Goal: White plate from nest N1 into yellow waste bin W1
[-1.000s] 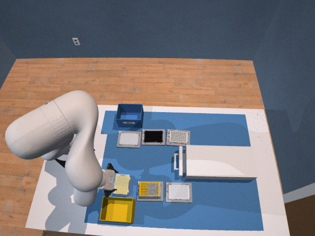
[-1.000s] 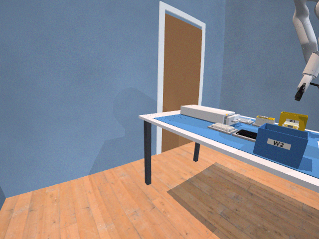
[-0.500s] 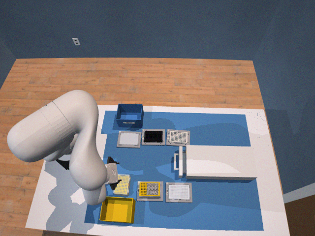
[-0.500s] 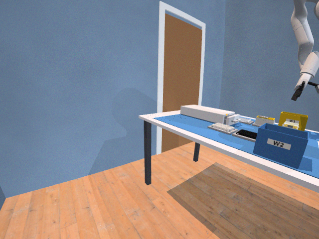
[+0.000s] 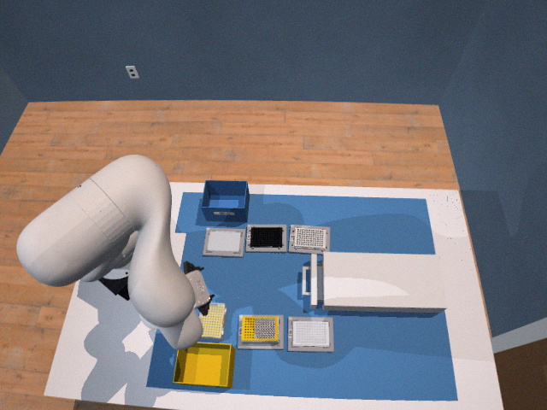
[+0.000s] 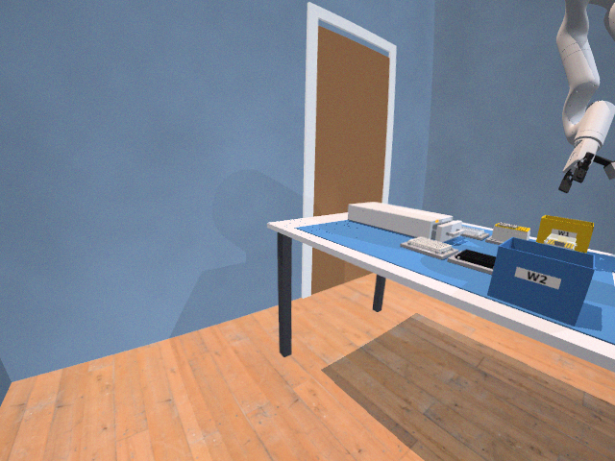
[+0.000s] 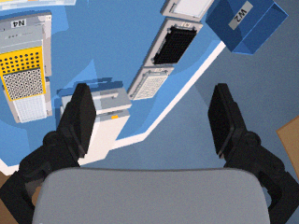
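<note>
Right now the white plate is 320 mm to the left of my hand, 310 mm ahead of it and 240 mm below it. Also, from my hand: yellow bin W1: 230 mm below, 220 mm to the right, 20 mm ahead; then blue bin W2: 420 mm to the left, 230 mm below, 50 mm behind; then black plate: 300 mm to the left, 240 mm below, 140 mm ahead.
</note>
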